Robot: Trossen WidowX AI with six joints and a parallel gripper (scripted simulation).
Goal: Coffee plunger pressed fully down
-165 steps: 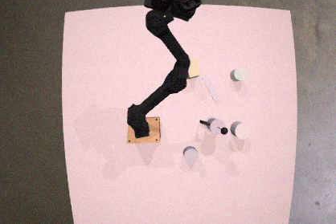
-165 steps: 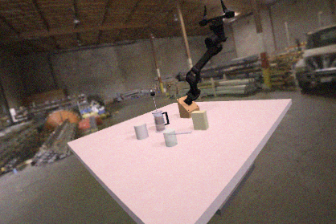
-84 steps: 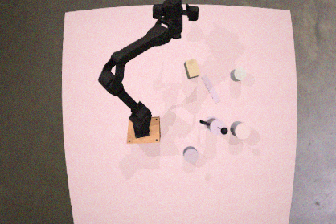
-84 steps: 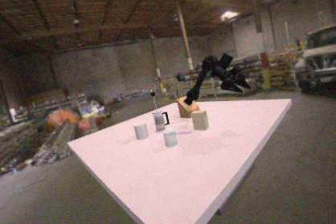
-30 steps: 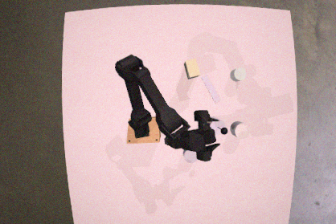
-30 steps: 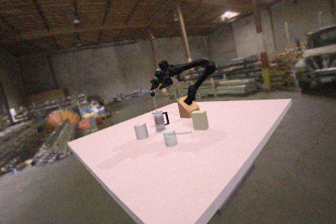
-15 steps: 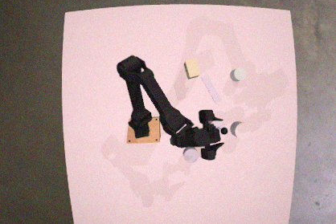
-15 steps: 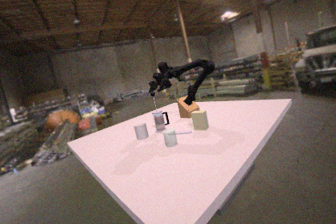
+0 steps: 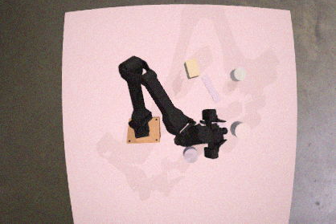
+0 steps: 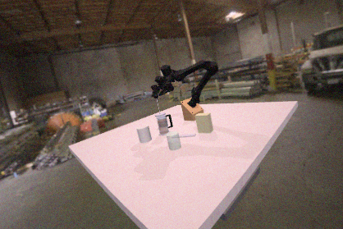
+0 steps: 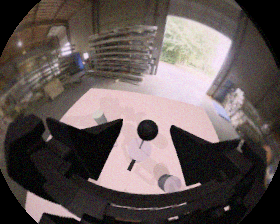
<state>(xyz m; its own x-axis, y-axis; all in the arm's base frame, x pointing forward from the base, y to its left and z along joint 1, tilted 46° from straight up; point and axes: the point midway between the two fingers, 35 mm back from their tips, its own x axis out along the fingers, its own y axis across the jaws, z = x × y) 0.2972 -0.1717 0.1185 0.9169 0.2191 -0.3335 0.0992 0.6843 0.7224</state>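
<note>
Right now the coffee press is 20 mm behind my gripper tip, 10 mm to the left of it and 130 mm below it. The rest, counted from my gripper tip: beige block: 70 mm behind, 280 mm to the left, 210 mm below.
</note>
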